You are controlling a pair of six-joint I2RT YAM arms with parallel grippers.
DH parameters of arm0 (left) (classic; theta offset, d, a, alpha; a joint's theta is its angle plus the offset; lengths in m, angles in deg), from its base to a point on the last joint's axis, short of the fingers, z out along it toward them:
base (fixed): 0 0 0 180
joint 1: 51.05 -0.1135 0.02 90
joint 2: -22.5 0 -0.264 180
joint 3: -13.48 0 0.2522 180
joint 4: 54.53 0 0.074 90
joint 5: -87.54 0 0 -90
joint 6: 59.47 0.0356 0 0
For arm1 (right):
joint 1: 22.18 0.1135 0.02 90
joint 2: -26.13 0 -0.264 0
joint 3: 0.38 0 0.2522 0
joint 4: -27.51 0 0.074 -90
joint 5: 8.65 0 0 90
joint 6: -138.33 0.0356 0 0
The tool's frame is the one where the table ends.
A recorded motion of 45 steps. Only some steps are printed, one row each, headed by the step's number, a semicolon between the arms.
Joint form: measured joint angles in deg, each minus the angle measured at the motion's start. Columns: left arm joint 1, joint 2, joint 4, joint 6, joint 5, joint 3; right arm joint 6, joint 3, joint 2, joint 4, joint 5, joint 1.
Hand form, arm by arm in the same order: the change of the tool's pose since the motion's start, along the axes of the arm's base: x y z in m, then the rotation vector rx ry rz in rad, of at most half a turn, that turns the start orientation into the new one. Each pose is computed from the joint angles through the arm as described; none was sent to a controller.
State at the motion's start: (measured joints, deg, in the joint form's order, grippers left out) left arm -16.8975 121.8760 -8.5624 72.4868 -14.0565 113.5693; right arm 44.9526 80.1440 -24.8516 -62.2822 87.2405 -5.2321
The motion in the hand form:
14: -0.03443 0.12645 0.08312 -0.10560 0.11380 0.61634; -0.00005 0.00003 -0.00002 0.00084 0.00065 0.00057
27: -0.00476 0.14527 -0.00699 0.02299 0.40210 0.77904; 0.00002 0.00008 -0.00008 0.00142 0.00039 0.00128
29: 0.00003 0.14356 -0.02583 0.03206 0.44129 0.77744; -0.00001 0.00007 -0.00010 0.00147 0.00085 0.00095
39: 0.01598 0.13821 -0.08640 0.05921 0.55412 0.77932; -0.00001 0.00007 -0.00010 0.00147 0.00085 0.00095
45: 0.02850 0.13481 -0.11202 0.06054 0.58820 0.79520; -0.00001 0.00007 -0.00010 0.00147 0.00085 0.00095
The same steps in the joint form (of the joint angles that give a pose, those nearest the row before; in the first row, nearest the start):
14: -15.36 -16.13 19.63 -20.17 8.22 3.02; 0.00 0.00 0.00 -0.02 0.06 0.00
27: -20.22 -8.33 20.52 -24.81 7.93 -6.01; -0.02 -0.02 0.00 0.02 0.11 0.00
29: -20.22 -6.54 18.71 -25.16 7.10 -8.06; 0.00 -0.02 0.00 0.00 0.11 0.00
39: -20.22 0.81 12.50 -26.34 4.92 -12.81; 0.00 -0.02 0.00 0.00 0.11 0.00
45: -20.22 5.53 9.31 -27.58 4.46 -12.81; 0.00 -0.02 0.00 0.00 0.11 0.00

